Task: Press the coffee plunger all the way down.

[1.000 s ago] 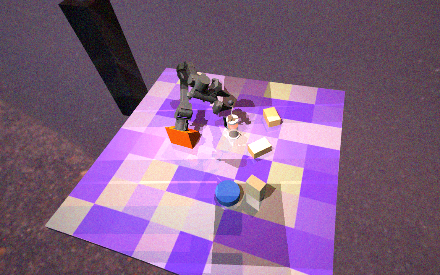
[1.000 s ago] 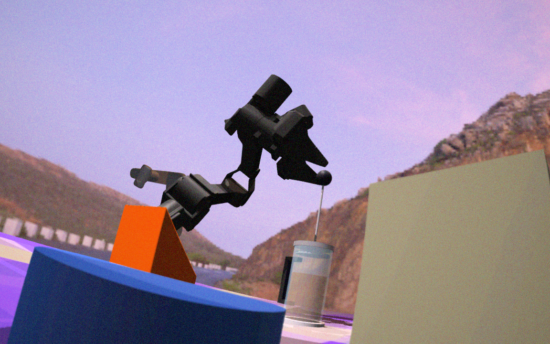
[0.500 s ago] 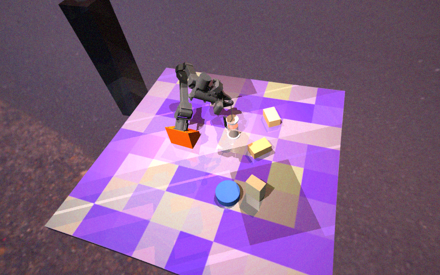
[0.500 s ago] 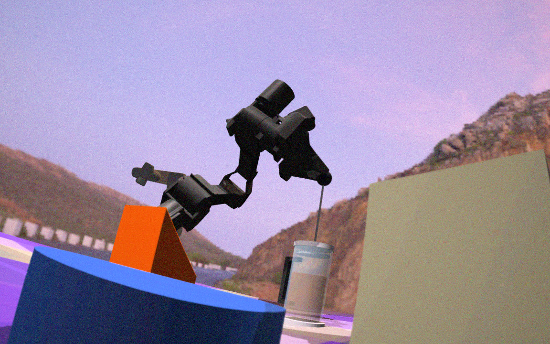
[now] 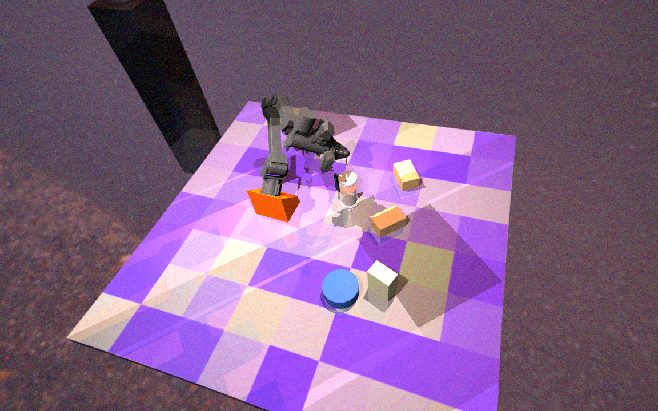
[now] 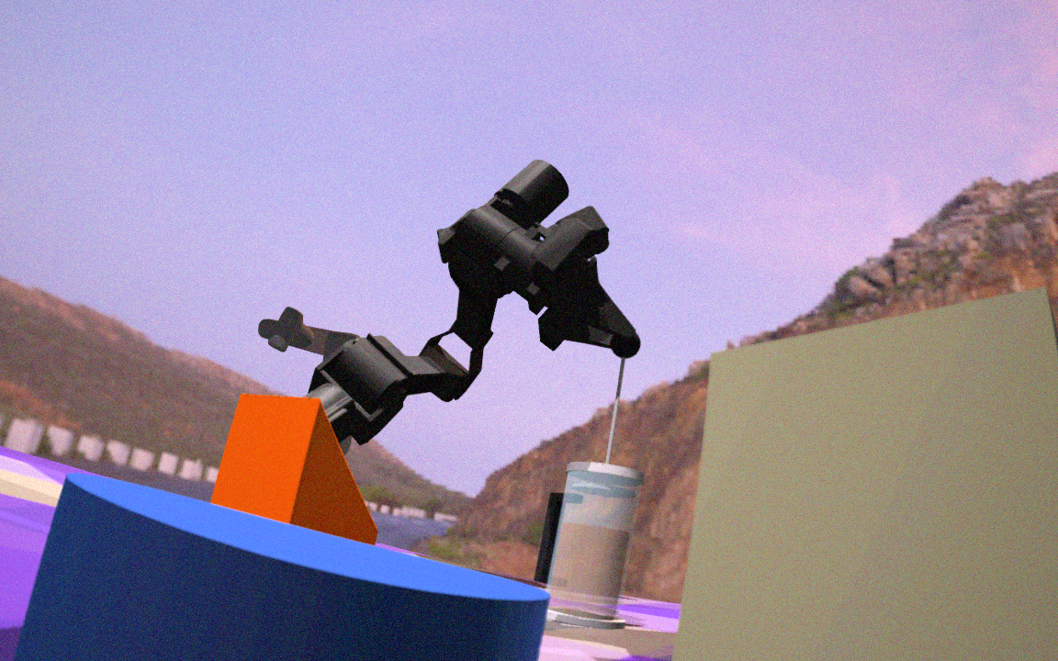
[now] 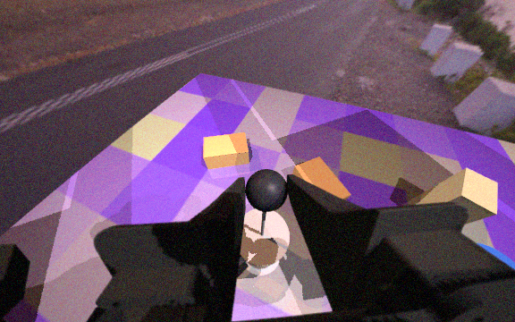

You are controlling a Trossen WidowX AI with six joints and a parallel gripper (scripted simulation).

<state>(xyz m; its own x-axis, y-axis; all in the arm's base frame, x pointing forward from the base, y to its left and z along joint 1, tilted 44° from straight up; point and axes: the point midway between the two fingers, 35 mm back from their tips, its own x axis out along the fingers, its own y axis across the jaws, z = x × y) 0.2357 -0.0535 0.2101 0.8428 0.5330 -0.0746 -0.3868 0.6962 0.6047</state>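
Now: gripper tip 20 mm past the coffee press and 130 mm above it. Round my gripper tip: blue cylinder: 60 mm ahead, 390 mm to the right, 240 mm below.
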